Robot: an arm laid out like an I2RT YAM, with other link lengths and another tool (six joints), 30 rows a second.
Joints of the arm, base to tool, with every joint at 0 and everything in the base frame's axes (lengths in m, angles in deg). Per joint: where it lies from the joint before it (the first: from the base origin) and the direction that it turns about. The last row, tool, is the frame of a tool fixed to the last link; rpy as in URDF.
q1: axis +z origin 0 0 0.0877
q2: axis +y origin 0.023 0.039 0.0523
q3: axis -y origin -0.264 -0.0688 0
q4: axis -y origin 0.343 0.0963 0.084
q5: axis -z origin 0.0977 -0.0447 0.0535
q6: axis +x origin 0.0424 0 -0.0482
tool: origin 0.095 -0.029 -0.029 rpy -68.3 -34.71 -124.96
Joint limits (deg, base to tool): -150..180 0..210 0..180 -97..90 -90..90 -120..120
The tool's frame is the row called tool.
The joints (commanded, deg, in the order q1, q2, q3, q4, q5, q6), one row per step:
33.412 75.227 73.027 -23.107 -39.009 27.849
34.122 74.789 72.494 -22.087 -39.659 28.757
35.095 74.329 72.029 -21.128 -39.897 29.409
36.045 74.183 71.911 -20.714 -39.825 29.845
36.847 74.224 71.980 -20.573 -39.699 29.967
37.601 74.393 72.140 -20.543 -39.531 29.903
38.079 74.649 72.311 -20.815 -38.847 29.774
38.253 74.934 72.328 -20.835 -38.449 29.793
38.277 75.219 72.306 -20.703 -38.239 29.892
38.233 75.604 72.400 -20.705 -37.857 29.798
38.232 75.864 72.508 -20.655 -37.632 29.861
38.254 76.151 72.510 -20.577 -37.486 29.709
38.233 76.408 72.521 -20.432 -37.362 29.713
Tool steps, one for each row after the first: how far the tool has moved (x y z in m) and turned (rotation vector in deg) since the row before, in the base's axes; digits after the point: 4 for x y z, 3 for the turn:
-0.0063 0.0051 0.0021 0.951 0.216 1.005
-0.0071 0.0060 0.0025 0.761 -0.127 0.988
-0.0060 0.0056 0.0013 0.322 0.030 0.752
-0.0045 0.0047 0.0007 0.084 -0.051 0.649
-0.0038 0.0045 0.0001 -0.051 -0.116 0.618
-0.0011 0.0024 -0.0017 -0.453 -0.003 -0.113
0.0005 0.0013 -0.0024 -0.298 0.147 -0.197
0.0012 0.0008 -0.0022 -0.156 0.178 -0.200
0.0023 0.0003 -0.0024 -0.320 0.047 -0.364
0.0013 0.0005 -0.0011 -0.123 0.082 -0.227
0.0012 0.0007 -0.0021 -0.204 -0.015 -0.062
0.0014 0.0005 -0.0016 -0.102 0.051 -0.135

